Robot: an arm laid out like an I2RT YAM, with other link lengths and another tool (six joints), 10 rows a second.
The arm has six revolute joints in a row. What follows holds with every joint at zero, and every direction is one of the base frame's. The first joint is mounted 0.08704 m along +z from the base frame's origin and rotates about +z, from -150 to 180 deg. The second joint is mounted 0.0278 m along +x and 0.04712 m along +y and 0.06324 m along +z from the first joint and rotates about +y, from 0 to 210 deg. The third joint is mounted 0.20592 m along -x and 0.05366 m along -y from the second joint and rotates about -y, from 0 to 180 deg. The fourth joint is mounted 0.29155 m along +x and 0.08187 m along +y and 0.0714 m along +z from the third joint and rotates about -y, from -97 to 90 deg. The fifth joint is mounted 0.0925 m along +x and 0.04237 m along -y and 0.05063 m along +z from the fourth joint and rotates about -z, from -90 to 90 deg. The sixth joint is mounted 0.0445 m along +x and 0.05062 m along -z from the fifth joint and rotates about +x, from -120 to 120 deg. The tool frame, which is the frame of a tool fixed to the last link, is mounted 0.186 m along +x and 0.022 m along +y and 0.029 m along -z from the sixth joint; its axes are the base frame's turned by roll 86.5, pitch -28.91 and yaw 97.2 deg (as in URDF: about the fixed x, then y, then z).
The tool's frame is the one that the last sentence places.
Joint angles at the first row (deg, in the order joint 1, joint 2, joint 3, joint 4, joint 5, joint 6):
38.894 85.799 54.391 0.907 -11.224 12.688
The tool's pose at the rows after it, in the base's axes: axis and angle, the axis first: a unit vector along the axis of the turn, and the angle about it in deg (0 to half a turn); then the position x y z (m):
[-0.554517, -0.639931, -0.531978, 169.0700, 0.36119, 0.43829, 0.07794]
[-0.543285, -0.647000, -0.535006, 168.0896, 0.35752, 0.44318, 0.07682]
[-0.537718, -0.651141, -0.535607, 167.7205, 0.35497, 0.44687, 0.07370]
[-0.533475, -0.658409, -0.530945, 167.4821, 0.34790, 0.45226, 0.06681]
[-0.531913, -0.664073, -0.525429, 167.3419, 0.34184, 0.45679, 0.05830]
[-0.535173, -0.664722, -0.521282, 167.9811, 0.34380, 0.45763, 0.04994]
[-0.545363, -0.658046, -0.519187, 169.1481, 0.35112, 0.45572, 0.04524]
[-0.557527, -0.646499, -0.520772, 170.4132, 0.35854, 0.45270, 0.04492]
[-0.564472, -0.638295, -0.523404, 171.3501, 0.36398, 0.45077, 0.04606]
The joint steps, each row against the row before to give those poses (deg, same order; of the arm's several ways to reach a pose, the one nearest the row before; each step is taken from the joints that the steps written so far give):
0.001 1.684 0.000 1.486 -2.491 -0.787
0.065 0.721 0.000 1.072 -1.530 -0.743
0.306 0.765 0.001 0.851 -0.437 -0.350
1.005 0.873 0.021 0.306 0.261 -0.328
0.941 1.095 0.022 0.417 0.460 -0.109
0.305 1.484 0.392 0.589 0.962 -0.044
-0.022 1.116 0.571 0.327 1.661 0.634
0.000 0.175 0.020 0.438 1.988 1.180
0.001 0.021 0.001 0.415 1.378 0.722

